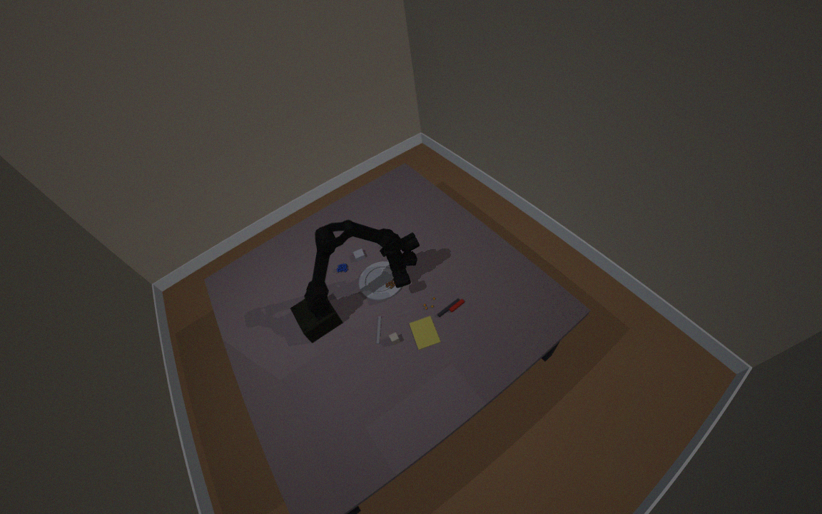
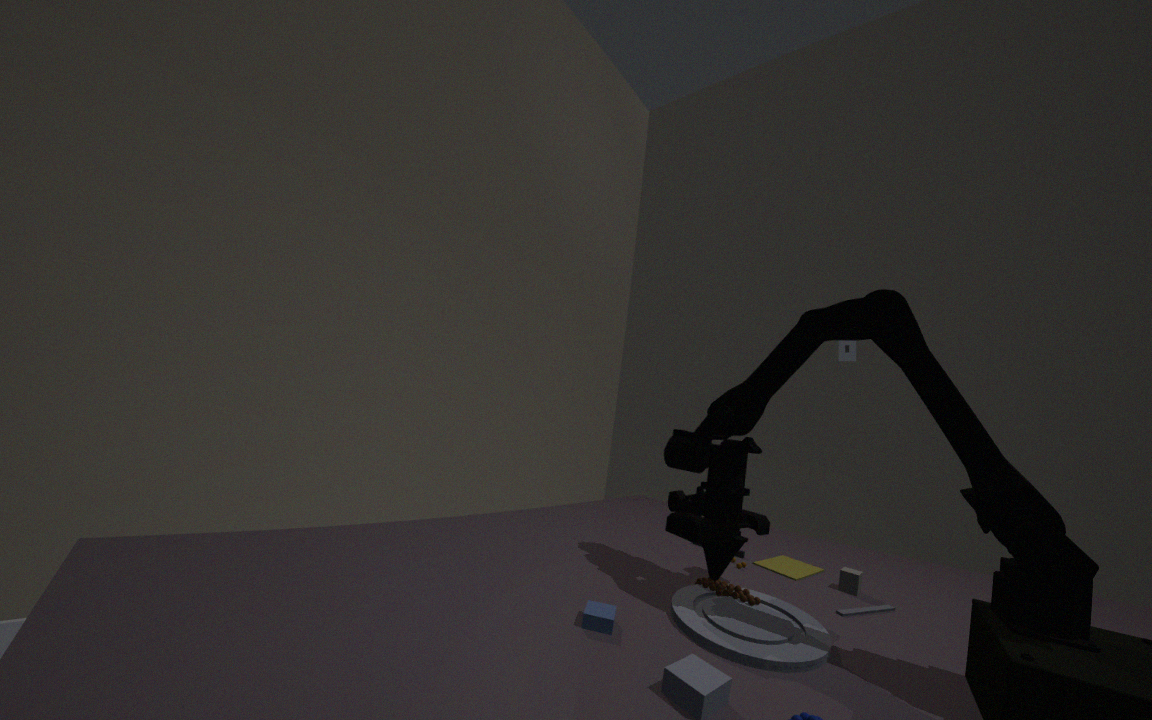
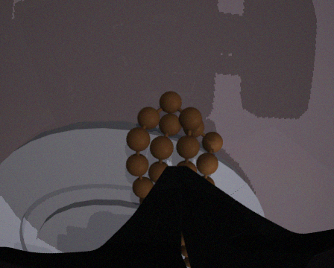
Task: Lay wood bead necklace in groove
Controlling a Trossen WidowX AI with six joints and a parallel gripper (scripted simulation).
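Now: the round bead board 6 cm behind my gripper tip, 6 cm to the left of it and 1 cm below it. Also, from my gripper tip: grey block 5 cm behind, 25 cm to the left, 1 cm below; blue block 8 cm ahead, 20 cm to the left, 1 cm below; thin stick 22 cm behind, 12 cm to the right, 2 cm below.
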